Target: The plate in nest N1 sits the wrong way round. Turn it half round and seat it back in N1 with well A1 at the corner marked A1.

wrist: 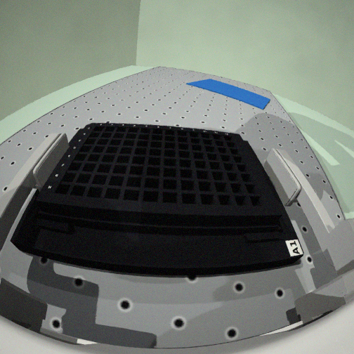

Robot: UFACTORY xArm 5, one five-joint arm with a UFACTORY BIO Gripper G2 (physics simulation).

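Note:
The black plate (160, 209) with its grid of square wells sits in the black nest (165, 254). Row letters run along the plate's left edge, with H at the near left, and small marks run along its far edge. The white label reading A1 (294, 248) is on the nest's near right corner. My gripper (168, 170) is open, with one finger pad at the plate's left side and the other beyond its right side. The left pad overlaps the plate's left edge in this view. Whether the pads are level with the plate's sides I cannot tell.
A grey board (125, 304) with rows of holes lies under the nest. A blue flat rectangle (230, 93) lies on the board toward the far right. Pale green walls (240, 40) stand behind. Shadows fall on the board near the nest.

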